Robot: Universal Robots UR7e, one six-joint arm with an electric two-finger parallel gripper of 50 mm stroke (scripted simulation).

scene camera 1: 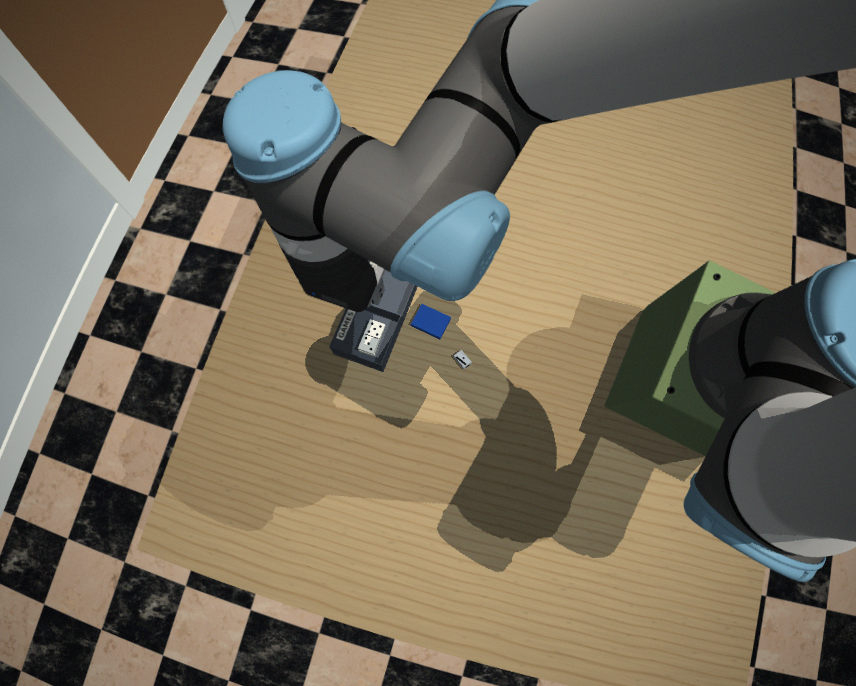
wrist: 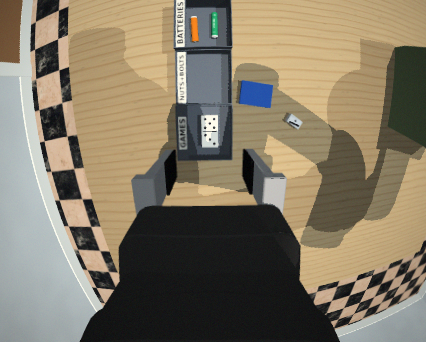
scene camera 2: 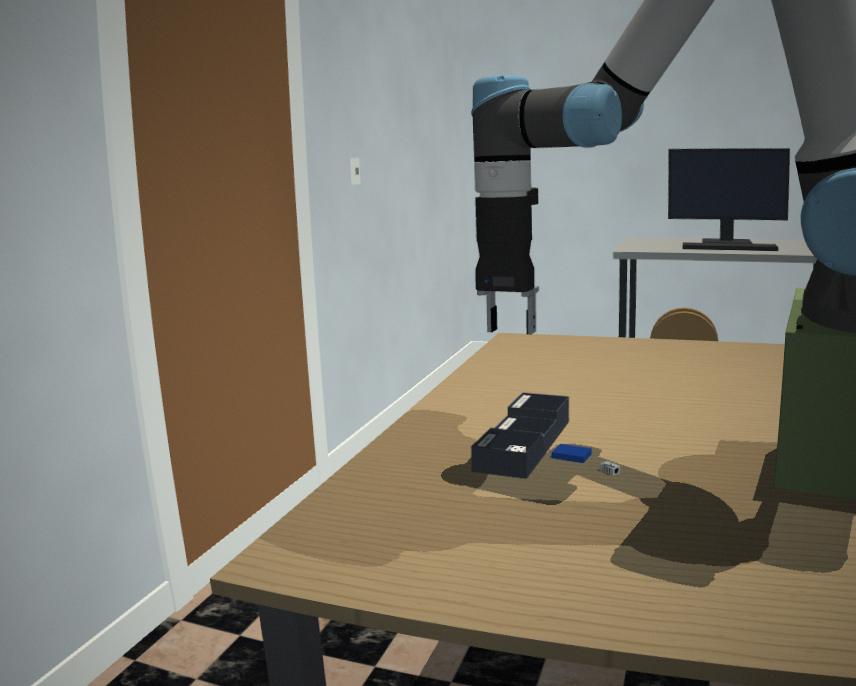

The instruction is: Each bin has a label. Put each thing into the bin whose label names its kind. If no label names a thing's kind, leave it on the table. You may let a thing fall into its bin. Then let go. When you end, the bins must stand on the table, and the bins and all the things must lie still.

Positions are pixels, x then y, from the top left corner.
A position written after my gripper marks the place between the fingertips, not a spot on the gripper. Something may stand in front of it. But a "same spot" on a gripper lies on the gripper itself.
My gripper shows in scene camera 1, in the wrist view [209, 163] and in scene camera 2. The same spot on my gripper: [scene camera 2: 531, 295] is [scene camera 1: 372, 299].
